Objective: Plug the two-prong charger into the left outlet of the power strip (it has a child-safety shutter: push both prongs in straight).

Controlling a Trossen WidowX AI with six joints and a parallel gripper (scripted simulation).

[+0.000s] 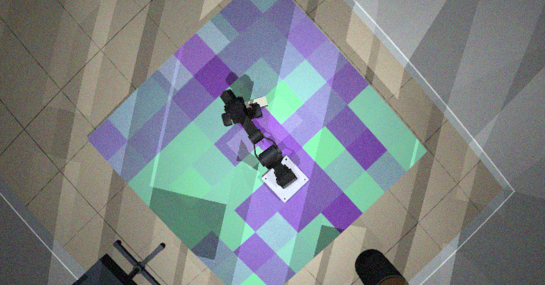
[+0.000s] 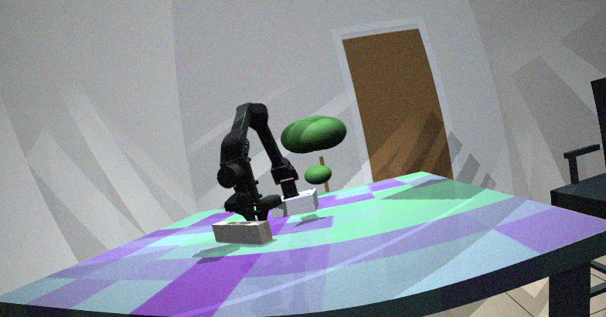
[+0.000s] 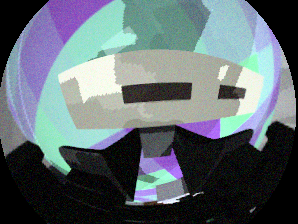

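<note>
My gripper tip is 20 mm short of the charger, 10 mm to the left of it and 10 mm below it.
</note>
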